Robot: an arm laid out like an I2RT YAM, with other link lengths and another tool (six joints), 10 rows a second.
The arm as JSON. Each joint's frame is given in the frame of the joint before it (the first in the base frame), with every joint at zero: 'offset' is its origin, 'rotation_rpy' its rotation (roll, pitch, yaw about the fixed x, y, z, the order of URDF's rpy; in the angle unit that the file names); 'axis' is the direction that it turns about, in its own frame. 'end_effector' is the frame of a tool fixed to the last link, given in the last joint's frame.
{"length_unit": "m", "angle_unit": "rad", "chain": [
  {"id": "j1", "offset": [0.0, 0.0, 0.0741], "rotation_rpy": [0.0, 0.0, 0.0], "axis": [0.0, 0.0, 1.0]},
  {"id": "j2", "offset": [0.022, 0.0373, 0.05], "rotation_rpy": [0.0, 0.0, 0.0], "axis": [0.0, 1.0, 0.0]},
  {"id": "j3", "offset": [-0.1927, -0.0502, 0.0], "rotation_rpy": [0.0, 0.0, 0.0], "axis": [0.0, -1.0, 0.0]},
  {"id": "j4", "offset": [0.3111, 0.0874, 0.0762], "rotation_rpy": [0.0, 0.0, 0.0], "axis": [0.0, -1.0, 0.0]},
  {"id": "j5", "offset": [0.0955, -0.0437, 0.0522], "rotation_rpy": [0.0, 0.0, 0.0], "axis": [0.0, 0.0, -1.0]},
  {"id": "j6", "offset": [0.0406, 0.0, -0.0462], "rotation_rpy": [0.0, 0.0, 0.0], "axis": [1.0, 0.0, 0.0]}
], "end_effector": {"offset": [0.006, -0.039, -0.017], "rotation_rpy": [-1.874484, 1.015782, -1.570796]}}
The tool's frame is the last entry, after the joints.
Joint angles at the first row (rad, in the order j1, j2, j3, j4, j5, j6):
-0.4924, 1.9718, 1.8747, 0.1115, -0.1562, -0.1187
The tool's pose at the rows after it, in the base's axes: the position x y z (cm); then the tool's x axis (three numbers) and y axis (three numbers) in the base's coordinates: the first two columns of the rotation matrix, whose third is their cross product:
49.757, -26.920, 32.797, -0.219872, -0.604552, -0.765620, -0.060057, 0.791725, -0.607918
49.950, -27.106, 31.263, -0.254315, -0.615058, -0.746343, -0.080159, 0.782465, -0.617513
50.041, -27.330, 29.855, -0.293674, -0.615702, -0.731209, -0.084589, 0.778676, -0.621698
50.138, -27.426, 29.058, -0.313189, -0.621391, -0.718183, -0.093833, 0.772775, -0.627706
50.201, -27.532, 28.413, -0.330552, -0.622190, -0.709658, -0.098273, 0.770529, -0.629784
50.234, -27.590, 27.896, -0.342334, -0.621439, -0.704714, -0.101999, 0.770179, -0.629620
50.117, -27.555, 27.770, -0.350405, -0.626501, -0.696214, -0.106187, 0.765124, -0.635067
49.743, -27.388, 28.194, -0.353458, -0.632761, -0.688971, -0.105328, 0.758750, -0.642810
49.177, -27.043, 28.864, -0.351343, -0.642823, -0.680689, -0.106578, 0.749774, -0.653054
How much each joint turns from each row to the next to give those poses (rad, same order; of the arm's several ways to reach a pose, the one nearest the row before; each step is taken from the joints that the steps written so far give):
0.0000, 0.0115, -0.0212, -0.0010, -0.0099, -0.0280
0.0000, 0.0115, -0.0224, 0.0003, 0.0073, -0.0334
-0.0002, 0.0136, -0.0165, 0.0001, 0.0234, -0.0232
0.0003, 0.0089, -0.0085, 0.0004, 0.0079, -0.0189
-0.0001, 0.0085, -0.0045, -0.0012, 0.0094, -0.0116
0.0000, 0.0053, -0.0055, -0.0001, 0.0058, -0.0063
0.0000, -0.0060, -0.0104, -0.0011, 0.0039, -0.0115
0.0000, -0.0231, -0.0182, -0.0028, 0.0040, -0.0097
0.0007, -0.0385, -0.0310, -0.0015, -0.0002, -0.0117

